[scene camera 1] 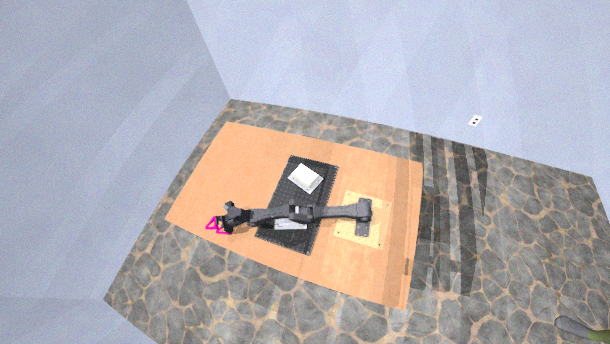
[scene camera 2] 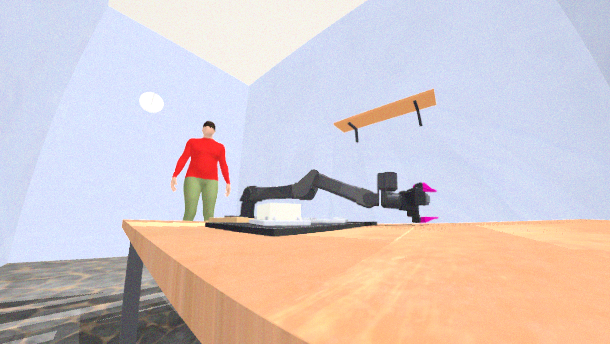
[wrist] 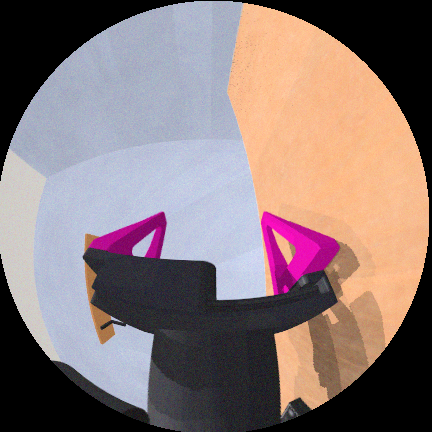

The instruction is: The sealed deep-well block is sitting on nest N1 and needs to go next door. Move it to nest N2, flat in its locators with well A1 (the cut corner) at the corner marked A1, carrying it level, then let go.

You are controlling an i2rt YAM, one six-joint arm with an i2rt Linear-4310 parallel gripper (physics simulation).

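Places are measured from the arm's base along level axes (x ahead, y left, z up), in centimetres.
Pixels of known places: gripper, between the fingertips: (scene camera 1: pixel 211 230) (scene camera 2: pixel 436 204) (wrist: pixel 213 216); arm's base, origin of its link: (scene camera 1: pixel 363 217) (scene camera 2: pixel 246 219).
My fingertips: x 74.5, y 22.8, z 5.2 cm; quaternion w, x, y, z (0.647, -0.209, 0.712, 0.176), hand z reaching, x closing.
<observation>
For each thing: its top centre in the pictures, then the offset to it from my fingertips. Level surfaces: height alone.
- white deep-well block, centre of its top: (scene camera 2: pixel 277 204) (scene camera 1: pixel 304 174) dx -41.0, dy -40.1, dz -0.3 cm
- second light grey nest, centre of its top: (scene camera 2: pixel 324 217) (scene camera 1: pixel 290 217) dx -38.2, dy -16.2, dz -3.9 cm
- black perforated board, centre of its top: (scene camera 2: pixel 305 223) (scene camera 1: pixel 298 199) dx -39.8, dy -27.3, dz -5.6 cm
- wooden table, height of its surface: dz -7.0 cm
The white deep-well block (scene camera 1: pixel 306 175) (scene camera 2: pixel 278 210) sits flat on a light grey nest (scene camera 1: pixel 309 190) (scene camera 2: pixel 280 222) near the far end of the black board. A second light grey nest (scene camera 1: pixel 291 226) (scene camera 2: pixel 334 220) lies on the same board, partly hidden under the arm in scene camera 1; no block shows on it. The nest labels, the cut corner and the A1 mark are too small to make out. My gripper (scene camera 1: pixel 212 228) (scene camera 2: pixel 436 204) (wrist: pixel 213 216) is open and empty, its magenta fingers apart and pointing outward, well away from the block, past the board near the table's edge.
The black perforated board (scene camera 1: pixel 285 190) (scene camera 2: pixel 272 232) lies on the wooden table (scene camera 1: pixel 225 165) (scene camera 2: pixel 400 280). The arm stretches from its base plate (scene camera 1: pixel 370 241) across the board, above the second nest. A person (scene camera 2: pixel 204 160) stands behind the table. A wall shelf (scene camera 2: pixel 390 111) hangs beyond the arm.
</observation>
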